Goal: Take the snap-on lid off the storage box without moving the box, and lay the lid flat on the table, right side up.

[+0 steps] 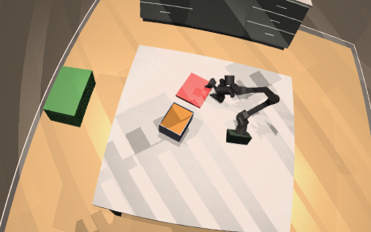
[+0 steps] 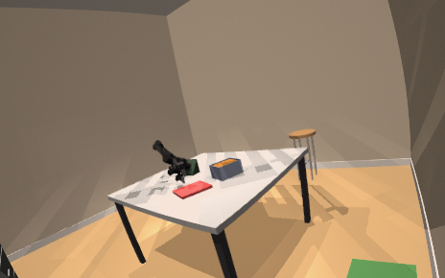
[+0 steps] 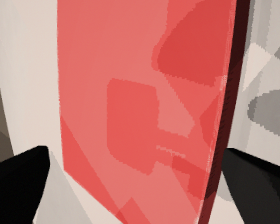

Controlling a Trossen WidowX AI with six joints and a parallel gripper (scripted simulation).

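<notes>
The red lid is 80 mm ahead of my gripper tip, 50 mm below it and 30 mm to the right of it. The rest, counted from my gripper tip: grey storage box (270 mm to the left, 170 mm ahead, 10 mm below).
</notes>
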